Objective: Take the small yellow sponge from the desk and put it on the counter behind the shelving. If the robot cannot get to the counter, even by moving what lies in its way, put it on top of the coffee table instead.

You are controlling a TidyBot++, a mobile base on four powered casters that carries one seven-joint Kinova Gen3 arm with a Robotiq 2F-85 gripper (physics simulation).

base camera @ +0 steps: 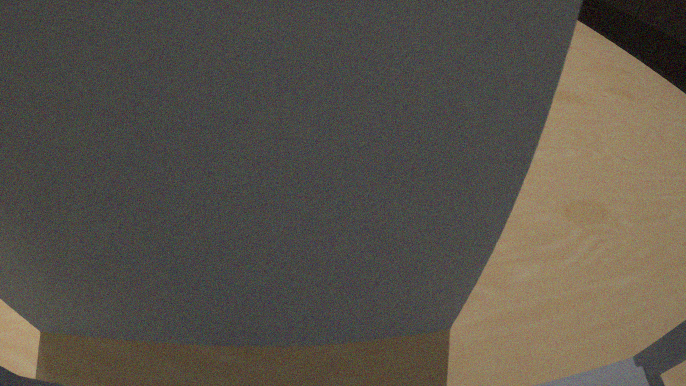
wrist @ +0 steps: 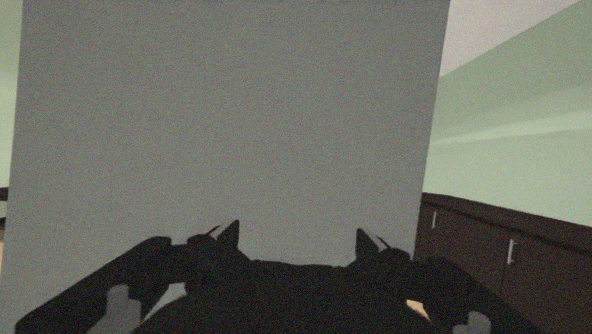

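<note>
My gripper is open and empty, at the bottom middle of the wrist view. A tall flat grey panel stands straight ahead and fills most of both views; I cannot tell if it is part of the shelving. A long dark brown counter with silver handles runs behind it at the right in the wrist view. The small yellow sponge, the desk and the coffee table do not show in either view.
Light wooden floor shows right of the panel, and a dark structure stands at the top right. A shaded floor strip lies at the panel's foot. A pale green wall rises behind the counter. Grey parts of my base show low at the right.
</note>
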